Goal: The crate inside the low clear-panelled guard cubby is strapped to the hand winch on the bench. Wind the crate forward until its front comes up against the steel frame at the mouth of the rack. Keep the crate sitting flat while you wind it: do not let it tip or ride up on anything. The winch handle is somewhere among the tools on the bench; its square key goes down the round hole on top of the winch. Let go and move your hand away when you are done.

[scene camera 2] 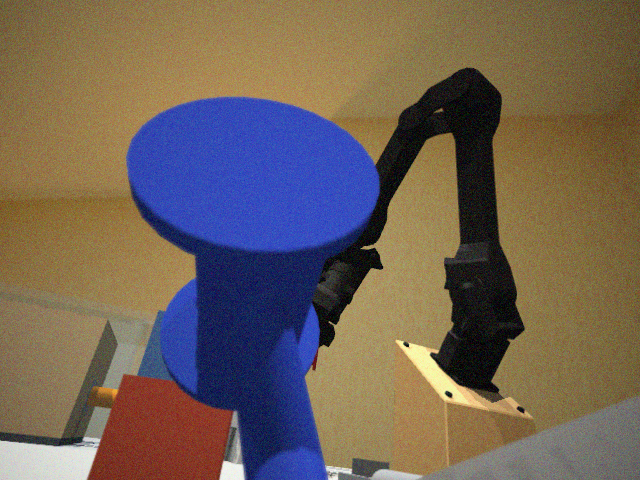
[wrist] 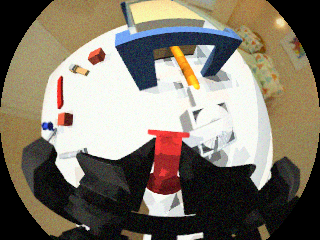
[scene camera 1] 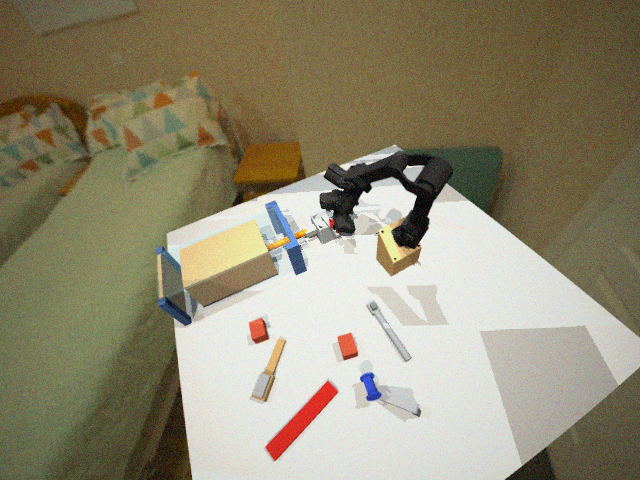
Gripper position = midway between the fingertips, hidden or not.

Observation:
In view: my gripper [scene camera 1: 333,226], a red grip [wrist: 164,180], a block [scene camera 2: 151,422] and a mouth frame [wrist: 136,51].
My gripper also shows in the wrist view [wrist: 167,141].

